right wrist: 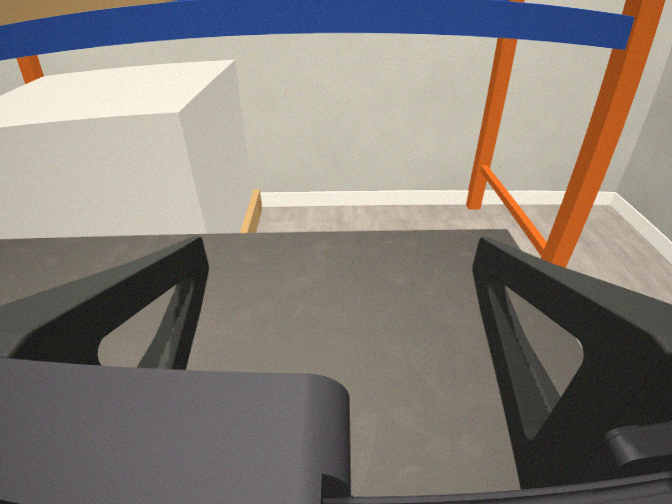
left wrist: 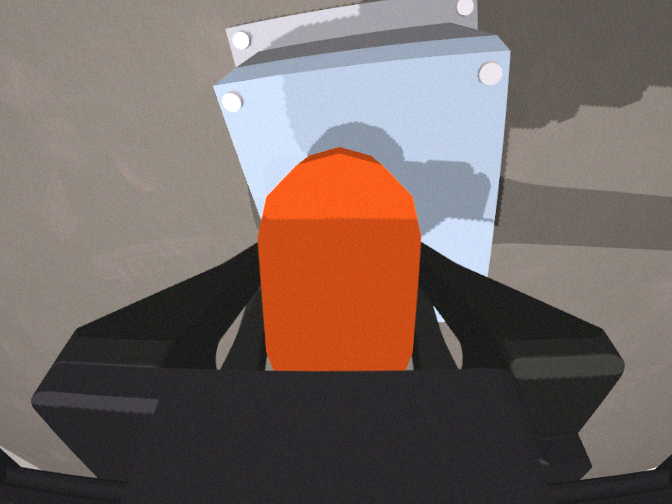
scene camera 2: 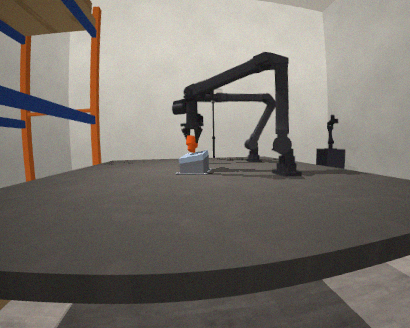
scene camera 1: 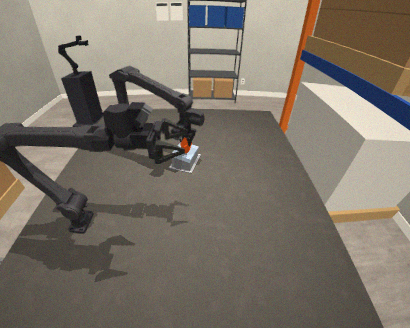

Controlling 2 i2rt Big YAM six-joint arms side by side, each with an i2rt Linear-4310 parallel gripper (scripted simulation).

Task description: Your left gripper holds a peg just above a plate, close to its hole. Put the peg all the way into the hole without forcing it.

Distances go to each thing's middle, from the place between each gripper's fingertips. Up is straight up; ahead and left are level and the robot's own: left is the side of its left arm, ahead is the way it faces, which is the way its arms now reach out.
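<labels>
My left hand: 10 mm right of the orange peg (left wrist: 339, 243), 20 mm above.
My right hand: 90 mm past the orange peg, 450 mm right of it, 350 mm above.
</labels>
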